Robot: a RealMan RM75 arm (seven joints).
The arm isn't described. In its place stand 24 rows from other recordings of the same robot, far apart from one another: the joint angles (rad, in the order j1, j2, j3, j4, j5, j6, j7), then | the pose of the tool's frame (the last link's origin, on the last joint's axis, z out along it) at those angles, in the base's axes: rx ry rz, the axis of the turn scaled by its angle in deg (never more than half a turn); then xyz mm.
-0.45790 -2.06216 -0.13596 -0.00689 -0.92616 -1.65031 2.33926 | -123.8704 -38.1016 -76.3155 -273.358 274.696 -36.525
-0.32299 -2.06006 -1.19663 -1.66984 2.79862 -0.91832 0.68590 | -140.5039 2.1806 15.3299 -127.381 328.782 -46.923
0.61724 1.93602 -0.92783 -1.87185 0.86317 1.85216 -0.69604 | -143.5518 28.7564 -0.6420 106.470 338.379 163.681
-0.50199 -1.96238 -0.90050 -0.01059 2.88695 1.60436 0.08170 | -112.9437 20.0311 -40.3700 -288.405 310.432 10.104
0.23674 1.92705 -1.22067 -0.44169 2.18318 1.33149 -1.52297 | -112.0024 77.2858 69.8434 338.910 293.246 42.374
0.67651 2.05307 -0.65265 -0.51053 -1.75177 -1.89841 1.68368 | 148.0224 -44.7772 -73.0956 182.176 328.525 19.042
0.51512 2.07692 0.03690 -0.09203 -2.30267 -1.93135 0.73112 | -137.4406 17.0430 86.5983 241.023 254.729 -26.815
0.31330 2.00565 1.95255 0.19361 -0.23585 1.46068 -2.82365 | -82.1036 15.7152 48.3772 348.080 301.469 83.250
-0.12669 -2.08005 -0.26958 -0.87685 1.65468 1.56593 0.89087 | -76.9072 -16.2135 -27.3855 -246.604 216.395 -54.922
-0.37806 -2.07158 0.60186 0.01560 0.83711 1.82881 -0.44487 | -81.3399 -13.8553 -69.6671 -306.399 271.844 53.117
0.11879 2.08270 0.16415 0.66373 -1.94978 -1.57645 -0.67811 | -92.3483 4.1481 38.8434 245.549 190.340 -77.411
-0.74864 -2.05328 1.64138 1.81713 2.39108 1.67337 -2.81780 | -161.6910 -22.2850 15.6152 -21.676 303.346 -3.079
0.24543 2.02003 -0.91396 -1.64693 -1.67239 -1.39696 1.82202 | -133.8022 10.1660 35.6068 167.856 322.976 159.636
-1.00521 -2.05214 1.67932 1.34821 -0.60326 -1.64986 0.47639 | -158.2049 -16.5264 41.9043 -39.361 356.506 -39.554
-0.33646 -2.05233 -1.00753 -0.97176 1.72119 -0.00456 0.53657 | -114.1553 -70.0542 -28.5734 -231.267 342.349 -109.359
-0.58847 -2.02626 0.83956 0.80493 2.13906 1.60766 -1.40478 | -168.6417 -18.8835 -19.2705 -245.078 344.915 16.137
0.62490 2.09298 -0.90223 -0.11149 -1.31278 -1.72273 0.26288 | -128.5491 -19.0789 68.9915 203.110 306.883 -41.424
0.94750 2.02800 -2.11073 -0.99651 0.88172 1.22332 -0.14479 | -154.8751 47.8248 -43.6704 124.655 332.222 -125.710
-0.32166 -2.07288 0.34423 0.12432 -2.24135 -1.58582 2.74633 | -71.5245 -20.1772 -51.6120 -361.237 273.056 84.544
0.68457 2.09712 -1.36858 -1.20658 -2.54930 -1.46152 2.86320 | -139.1799 75.5973 -18.6748 167.794 370.873 -22.649
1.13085 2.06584 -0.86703 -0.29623 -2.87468 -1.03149 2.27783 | -147.4347 53.9261 -31.4789 204.033 427.287 -66.243
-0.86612 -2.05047 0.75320 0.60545 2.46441 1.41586 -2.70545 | -129.8979 -114.1076 -7.0062 -212.922 394.083 -22.447
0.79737 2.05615 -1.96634 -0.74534 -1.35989 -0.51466 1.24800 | -152.4885 -15.0931 11.4198 115.201 394.598 -127.003
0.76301 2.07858 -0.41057 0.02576 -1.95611 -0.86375 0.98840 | -138.3634 50.5357 28.0968 271.864 361.626 -105.613
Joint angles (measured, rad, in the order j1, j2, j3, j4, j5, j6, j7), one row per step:
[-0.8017 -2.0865 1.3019 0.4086 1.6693 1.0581 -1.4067]
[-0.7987 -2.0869 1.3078 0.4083 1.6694 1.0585 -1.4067]
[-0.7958 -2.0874 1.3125 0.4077 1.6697 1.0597 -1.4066]
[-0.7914 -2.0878 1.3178 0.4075 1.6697 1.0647 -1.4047]
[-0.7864 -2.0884 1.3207 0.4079 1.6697 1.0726 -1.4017]
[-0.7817 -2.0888 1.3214 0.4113 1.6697 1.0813 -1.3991]
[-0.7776 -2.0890 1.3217 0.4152 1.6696 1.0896 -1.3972]
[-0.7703 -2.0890 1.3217 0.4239 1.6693 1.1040 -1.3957]
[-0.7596 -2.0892 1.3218 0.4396 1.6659 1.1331 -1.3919]
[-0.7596 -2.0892 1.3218 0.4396 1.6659 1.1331 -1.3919]
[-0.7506 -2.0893 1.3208 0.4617 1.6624 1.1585 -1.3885]
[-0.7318 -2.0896 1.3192 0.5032 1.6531 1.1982 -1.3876]
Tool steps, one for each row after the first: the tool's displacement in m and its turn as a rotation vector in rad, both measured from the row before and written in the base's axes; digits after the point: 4 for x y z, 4 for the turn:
[-0.0012 -0.0014 -0.0009 -0.0044 0.0034 0.0002]
[-0.0012 -0.0014 -0.0008 -0.0046 0.0024 0.0005]
[-0.0014 -0.0022 -0.0008 -0.0074 0.0013 -0.0014]
[-0.0012 -0.0024 -0.0006 -0.0080 -0.0015 -0.0021]
[-0.0003 -0.0017 0.0000 -0.0057 -0.0037 -0.0037]
[0.0000 -0.0014 0.0002 -0.0048 -0.0040 -0.0037]
[0.0002 -0.0020 0.0008 -0.0071 -0.0077 -0.0058]
[0.0018 -0.0034 0.0015 -0.0144 -0.0176 -0.0142]
[0.0000 0.0000 0.0000 0.0000 0.0000 0.0000]
[0.0035 -0.0017 0.0024 -0.0072 -0.0175 -0.0194]
[0.0055 -0.0027 0.0049 -0.0077 -0.0318 -0.0268]

